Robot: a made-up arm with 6 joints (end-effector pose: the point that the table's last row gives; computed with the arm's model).
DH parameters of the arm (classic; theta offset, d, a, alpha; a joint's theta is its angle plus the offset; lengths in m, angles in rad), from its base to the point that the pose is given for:
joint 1: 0 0.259 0 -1.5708
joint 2: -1.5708 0 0.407 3.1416
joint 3: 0 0 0 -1.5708
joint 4: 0 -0.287 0 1.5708
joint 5: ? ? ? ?
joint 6: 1.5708 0 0 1.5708
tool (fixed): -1.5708 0 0 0
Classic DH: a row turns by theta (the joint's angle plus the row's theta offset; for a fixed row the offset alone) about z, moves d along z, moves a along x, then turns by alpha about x.
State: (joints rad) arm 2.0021 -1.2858 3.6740 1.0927 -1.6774 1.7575
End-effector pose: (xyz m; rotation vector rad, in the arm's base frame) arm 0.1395 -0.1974 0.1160 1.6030 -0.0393 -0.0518
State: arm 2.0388 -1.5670 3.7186 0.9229 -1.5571 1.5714
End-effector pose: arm 0.1361 -0.1408 0.0609 2.0382 0.1225 -0.4107
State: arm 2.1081 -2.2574 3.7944 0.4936 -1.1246 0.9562
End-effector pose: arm 0.0854 0.0218 -0.0205 -2.2803 -0.5303 1.7154
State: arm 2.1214 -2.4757 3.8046 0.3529 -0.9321 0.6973
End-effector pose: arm 0.0581 0.0775 -0.0287 -1.6010 -0.4598 1.8811
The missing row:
joint 5: 0 0.096 0 -1.5708
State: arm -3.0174 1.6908 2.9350 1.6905 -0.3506 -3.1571
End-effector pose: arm -0.4013 -0.0617 0.5127 -1.2986 -1.6653 -1.3098
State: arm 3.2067 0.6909 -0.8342 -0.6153 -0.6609 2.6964
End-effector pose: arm -0.2218 0.0641 0.2834 0.6380 0.8052 -0.7244
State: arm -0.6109 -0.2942 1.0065 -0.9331 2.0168 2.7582
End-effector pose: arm -0.0058 -0.0657 0.9045 0.4282 -0.1805 -2.8870
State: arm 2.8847 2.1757 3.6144 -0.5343 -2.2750 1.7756
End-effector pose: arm -0.3862 0.1869 0.3056 0.3648 1.8203 -1.4036
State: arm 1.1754 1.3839 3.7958 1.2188 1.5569 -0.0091
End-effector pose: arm 0.0790 0.1034 0.4588 0.0514 2.6408 1.0849
